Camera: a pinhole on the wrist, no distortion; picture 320 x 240 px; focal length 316.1 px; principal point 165.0 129.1 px. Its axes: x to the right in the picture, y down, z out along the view. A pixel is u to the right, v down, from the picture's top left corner.
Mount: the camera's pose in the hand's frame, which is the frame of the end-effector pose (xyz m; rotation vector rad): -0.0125 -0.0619 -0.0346 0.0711 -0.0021 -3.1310
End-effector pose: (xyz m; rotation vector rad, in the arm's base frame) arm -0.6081 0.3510 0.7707 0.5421 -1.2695 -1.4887
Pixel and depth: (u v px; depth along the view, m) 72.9 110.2 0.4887
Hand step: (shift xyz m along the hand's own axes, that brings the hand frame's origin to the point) 0.1073 -0.0307 0.4600
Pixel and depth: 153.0 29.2 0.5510
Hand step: -0.0183 0.1131 0.5165
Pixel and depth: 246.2 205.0 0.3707
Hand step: -0.1236 -0.1514 0.3315
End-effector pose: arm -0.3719 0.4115 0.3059 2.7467 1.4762 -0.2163
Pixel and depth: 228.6 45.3 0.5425
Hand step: -0.1476 0.0814 0.5022
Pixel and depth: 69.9 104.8 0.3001
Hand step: 0.0638 -0.0376 0.2693
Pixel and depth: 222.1 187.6 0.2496
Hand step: -0.0684 -0.1083 0.2128
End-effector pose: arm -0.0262 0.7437 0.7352 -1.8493 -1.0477 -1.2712
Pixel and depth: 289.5 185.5 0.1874
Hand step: -0.0944 -0.0958 0.1493
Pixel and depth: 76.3 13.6 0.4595
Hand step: 0.0938 0.1078 0.4300
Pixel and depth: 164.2 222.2 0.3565
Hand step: -0.0268 -0.1665 0.3217
